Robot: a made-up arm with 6 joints.
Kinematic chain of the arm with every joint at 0, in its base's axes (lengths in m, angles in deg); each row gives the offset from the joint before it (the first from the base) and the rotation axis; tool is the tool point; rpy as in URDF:
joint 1: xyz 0 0 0.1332 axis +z
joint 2: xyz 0 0 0 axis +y
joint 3: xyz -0.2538 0 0.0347 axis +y
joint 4: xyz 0.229 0 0.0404 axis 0.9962 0 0.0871
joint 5: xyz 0 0 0 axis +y
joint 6: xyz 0.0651 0 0.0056 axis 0.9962 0 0.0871
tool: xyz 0 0 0 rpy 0 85 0
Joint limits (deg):
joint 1: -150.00..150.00
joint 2: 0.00..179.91
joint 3: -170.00..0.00
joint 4: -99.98..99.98
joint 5: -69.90..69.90
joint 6: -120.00..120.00
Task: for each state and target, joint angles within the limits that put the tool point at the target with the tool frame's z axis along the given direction. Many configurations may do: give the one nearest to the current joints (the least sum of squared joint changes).
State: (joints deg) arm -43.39 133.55 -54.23 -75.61 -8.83 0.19
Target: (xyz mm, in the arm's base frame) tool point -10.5 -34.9 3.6 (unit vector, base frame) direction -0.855 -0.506 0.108
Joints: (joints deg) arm -2.22 179.80 -16.06 -53.18 42.33 0.19
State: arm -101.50 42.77 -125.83 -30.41 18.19 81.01
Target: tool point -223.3 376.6 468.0 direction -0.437 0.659 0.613
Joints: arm -59.72 23.69 -149.89 13.30 -11.27 81.01
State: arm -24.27 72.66 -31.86 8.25 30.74 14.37
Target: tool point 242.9 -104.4 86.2 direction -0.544 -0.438 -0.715
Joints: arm -15.22 122.18 -54.43 -39.26 63.38 14.37
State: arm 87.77 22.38 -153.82 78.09 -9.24 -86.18
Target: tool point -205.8 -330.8 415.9 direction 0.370 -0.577 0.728
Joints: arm 51.89 0.11 -110.82 99.87 -41.07 -86.18
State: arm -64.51 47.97 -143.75 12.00 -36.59 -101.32
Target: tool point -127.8 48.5 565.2 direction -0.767 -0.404 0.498
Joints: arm -43.95 36.63 -97.81 61.35 -69.77 -101.32
